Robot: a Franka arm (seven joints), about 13 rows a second.
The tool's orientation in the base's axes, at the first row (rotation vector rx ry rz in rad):
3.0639, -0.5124, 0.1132
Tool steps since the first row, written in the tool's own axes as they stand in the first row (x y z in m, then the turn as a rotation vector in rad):
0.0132, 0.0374, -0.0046, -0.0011, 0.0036, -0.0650
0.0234, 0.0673, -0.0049, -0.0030, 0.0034, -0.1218
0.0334, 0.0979, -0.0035, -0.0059, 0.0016, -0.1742
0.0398, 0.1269, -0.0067, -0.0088, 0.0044, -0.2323
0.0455, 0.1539, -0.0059, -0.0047, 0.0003, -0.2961
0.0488, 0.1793, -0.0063, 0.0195, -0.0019, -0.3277
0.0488, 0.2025, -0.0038, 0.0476, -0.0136, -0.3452
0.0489, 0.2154, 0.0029, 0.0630, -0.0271, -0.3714
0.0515, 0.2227, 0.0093, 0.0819, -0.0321, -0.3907
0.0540, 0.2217, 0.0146, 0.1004, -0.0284, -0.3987
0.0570, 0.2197, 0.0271, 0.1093, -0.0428, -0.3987
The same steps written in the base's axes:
-0.0001, -0.0394, 0.0064, -0.0065, -0.0001, 0.0648
-0.0002, -0.0710, 0.0081, -0.0120, 0.0032, 0.1212
-0.0007, -0.1032, 0.0081, -0.0176, 0.0082, 0.1732
-0.0043, -0.1325, 0.0124, -0.0251, 0.0091, 0.2310
-0.0077, -0.1599, 0.0126, -0.0242, 0.0144, 0.2948
-0.0129, -0.1850, 0.0137, -0.0027, 0.0101, 0.3281
-0.0203, -0.2070, 0.0117, 0.0264, 0.0128, 0.3475
-0.0239, -0.2195, 0.0053, 0.0436, 0.0218, 0.3745
-0.0234, -0.2276, -0.0007, 0.0618, 0.0213, 0.3951
-0.0204, -0.2277, -0.0058, 0.0775, 0.0121, 0.4046
-0.0161, -0.2273, -0.0181, 0.0906, 0.0229, 0.4050

